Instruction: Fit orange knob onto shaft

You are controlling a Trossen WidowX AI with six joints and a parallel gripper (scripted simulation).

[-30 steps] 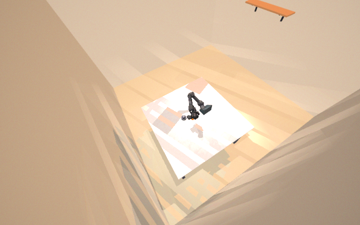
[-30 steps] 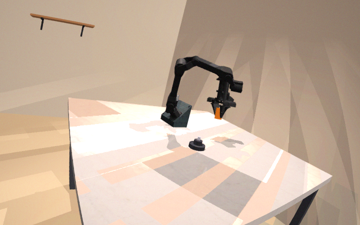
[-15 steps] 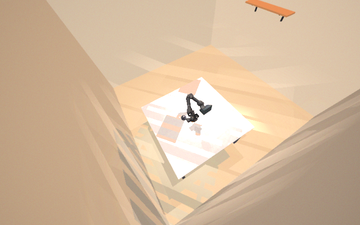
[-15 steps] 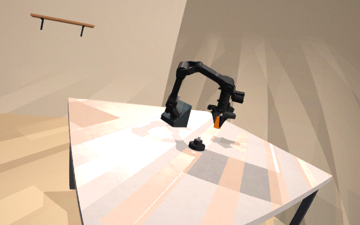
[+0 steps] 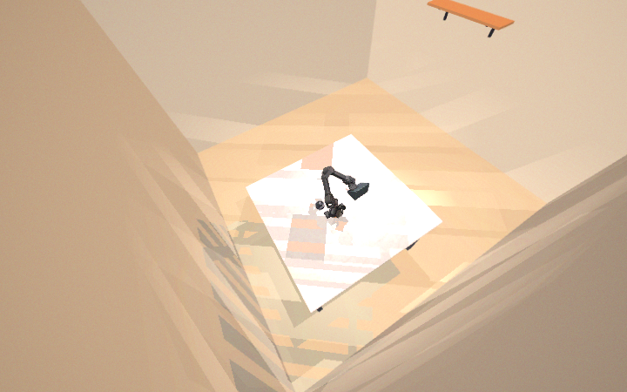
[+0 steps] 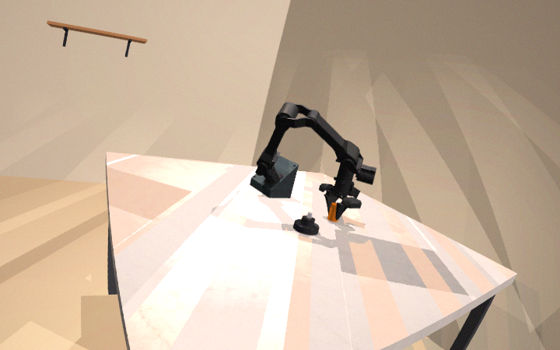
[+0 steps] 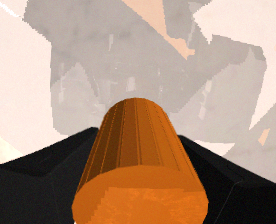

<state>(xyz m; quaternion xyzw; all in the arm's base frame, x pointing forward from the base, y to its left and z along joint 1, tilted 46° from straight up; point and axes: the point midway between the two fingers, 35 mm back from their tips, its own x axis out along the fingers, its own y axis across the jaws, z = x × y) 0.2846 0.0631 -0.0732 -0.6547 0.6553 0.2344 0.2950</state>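
My gripper tip is 50 mm short of the round pedestal, 160 mm to the left of it and 10 mm below it. The rest, counted from my gripper tip: orange knob: 30 mm above.
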